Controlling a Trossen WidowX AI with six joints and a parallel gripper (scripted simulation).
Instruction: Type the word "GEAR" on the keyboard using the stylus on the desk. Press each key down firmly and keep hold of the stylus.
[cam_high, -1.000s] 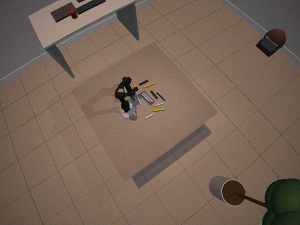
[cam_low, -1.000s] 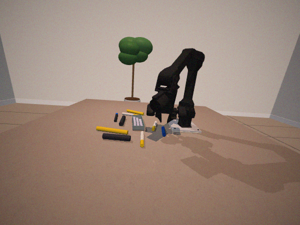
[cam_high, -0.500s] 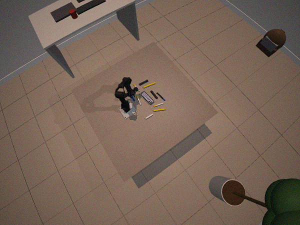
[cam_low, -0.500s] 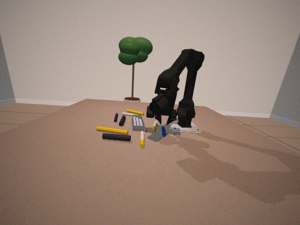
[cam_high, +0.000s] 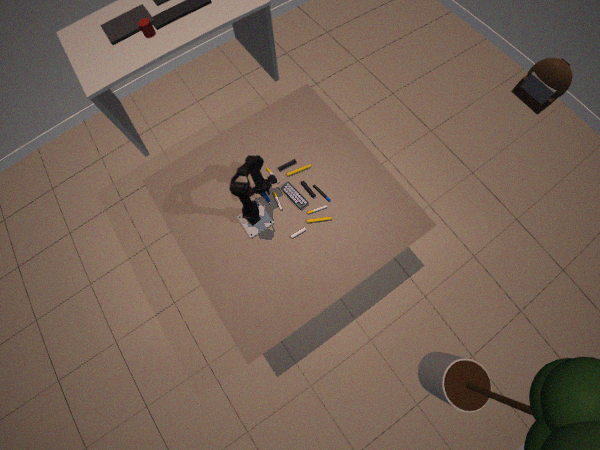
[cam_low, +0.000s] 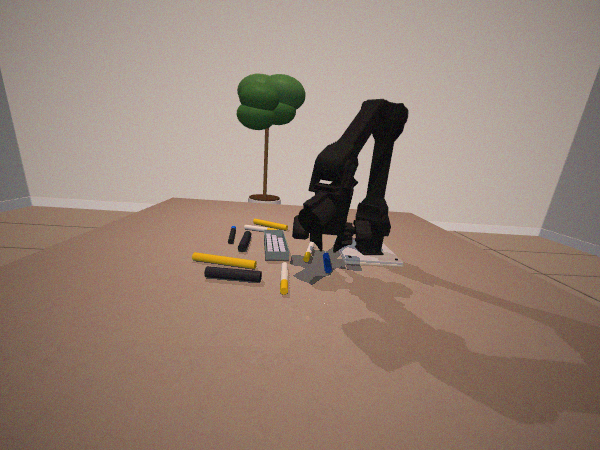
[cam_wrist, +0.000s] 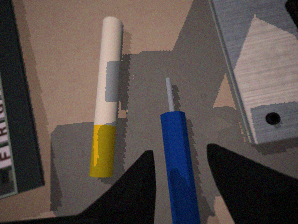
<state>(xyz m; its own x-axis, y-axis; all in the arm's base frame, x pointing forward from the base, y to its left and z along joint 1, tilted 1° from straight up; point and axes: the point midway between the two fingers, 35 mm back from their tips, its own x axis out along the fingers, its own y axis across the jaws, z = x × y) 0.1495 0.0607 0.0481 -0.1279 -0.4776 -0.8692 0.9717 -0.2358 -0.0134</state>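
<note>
Now: the blue stylus 1 cm to the right of my gripper tip and 3 cm below it. The rest, counted from my gripper tip: yellow rod: 26 cm ahead, 2 cm below; then stylus tip: 1 cm behind, 5 cm to the right, 3 cm below.
</note>
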